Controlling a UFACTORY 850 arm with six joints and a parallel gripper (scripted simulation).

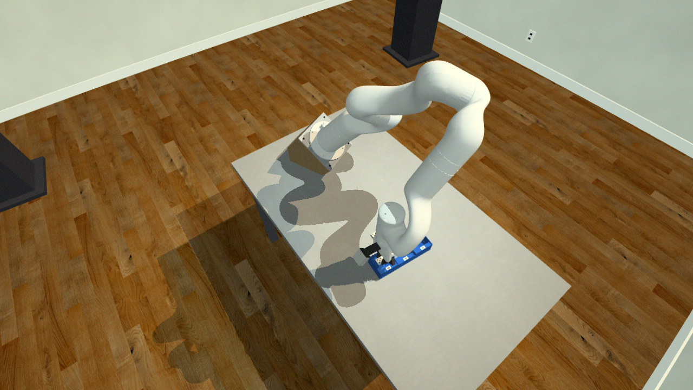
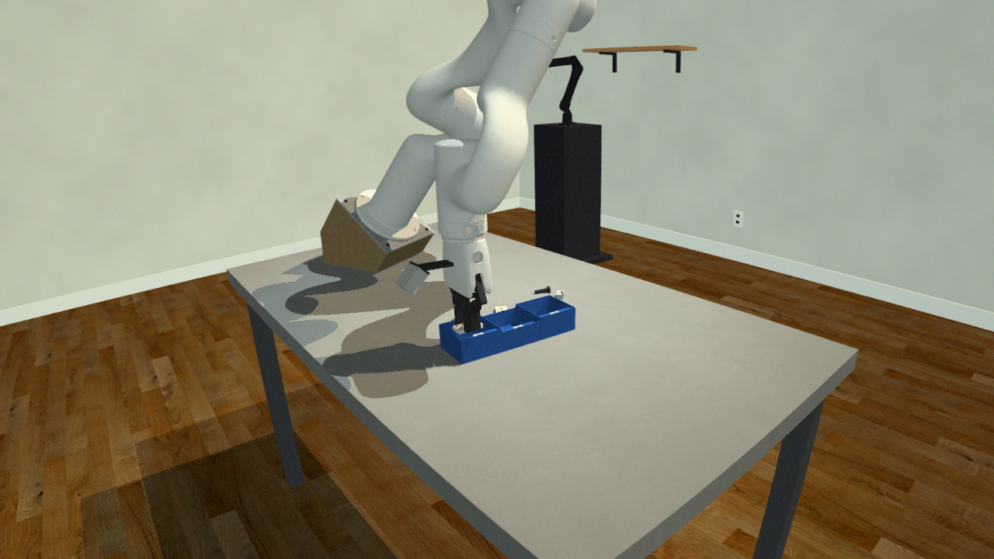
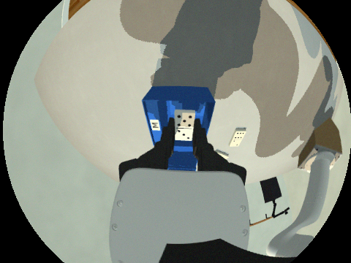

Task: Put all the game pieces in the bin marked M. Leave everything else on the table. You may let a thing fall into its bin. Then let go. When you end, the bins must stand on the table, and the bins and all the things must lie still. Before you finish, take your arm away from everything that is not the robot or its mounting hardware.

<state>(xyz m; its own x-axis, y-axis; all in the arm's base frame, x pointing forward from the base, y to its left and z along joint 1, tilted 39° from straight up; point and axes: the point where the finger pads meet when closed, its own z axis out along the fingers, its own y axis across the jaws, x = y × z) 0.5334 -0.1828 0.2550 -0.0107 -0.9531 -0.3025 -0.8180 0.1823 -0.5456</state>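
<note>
Now: the blue three-part bin 10 mm ahead of my hand, 80 mm to the left of it and 40 mm below it. The rest, counted from my hand: white part (100 mm behind, 290 mm to the left, 50 mm below); black bolt (140 mm behind, 280 mm to the left, 60 mm below); white domino (20 mm below).
</note>
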